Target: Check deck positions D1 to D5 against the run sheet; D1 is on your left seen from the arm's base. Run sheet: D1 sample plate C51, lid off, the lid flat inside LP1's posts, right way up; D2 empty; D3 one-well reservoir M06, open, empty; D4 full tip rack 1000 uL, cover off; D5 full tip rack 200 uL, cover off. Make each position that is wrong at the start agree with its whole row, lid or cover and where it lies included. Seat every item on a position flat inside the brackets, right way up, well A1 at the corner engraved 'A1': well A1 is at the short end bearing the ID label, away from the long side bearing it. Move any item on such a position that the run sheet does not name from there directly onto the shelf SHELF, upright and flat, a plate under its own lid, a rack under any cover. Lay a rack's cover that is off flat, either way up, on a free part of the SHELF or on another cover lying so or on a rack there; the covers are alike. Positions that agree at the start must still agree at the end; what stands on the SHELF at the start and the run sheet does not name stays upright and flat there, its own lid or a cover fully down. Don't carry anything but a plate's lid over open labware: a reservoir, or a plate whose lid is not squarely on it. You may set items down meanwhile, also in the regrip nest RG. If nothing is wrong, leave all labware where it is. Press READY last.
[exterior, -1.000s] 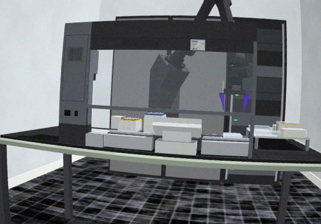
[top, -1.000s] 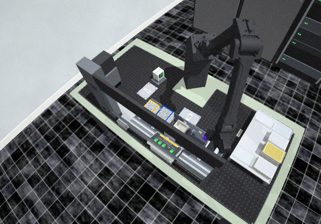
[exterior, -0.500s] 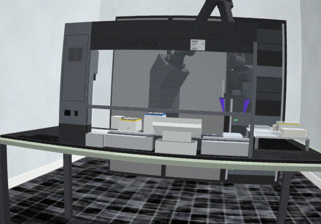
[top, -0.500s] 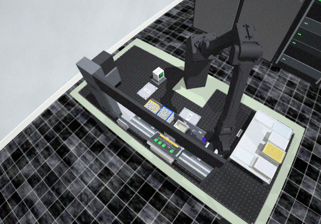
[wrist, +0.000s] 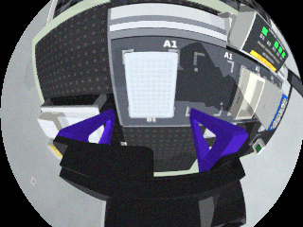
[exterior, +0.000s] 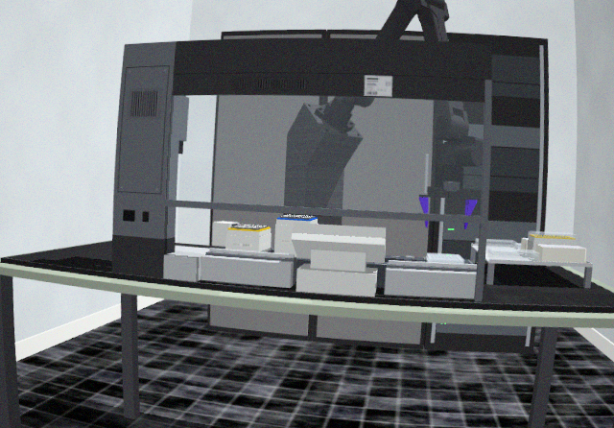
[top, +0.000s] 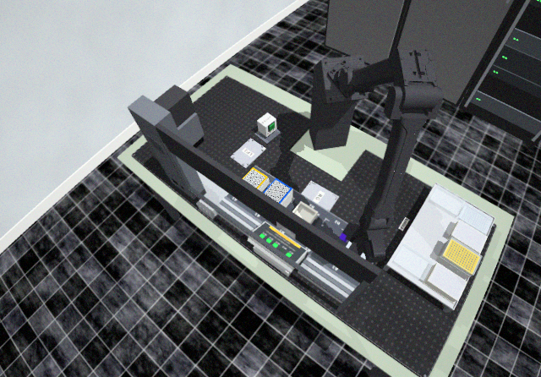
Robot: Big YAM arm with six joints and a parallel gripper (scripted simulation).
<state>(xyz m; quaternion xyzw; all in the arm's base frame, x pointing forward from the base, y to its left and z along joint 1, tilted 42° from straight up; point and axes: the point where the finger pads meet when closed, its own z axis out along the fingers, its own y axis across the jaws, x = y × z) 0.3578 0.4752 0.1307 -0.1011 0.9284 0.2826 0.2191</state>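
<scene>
Now: the clear plate lid 8 cm below my hand. From my hand the other things lie so: blue-rimmed tip rack (34 cm to the right, 13 cm ahead, 3 cm below); then white reservoir (23 cm to the right, 9 cm below, 8 cm ahead); then sample plate (9 cm below).
</scene>
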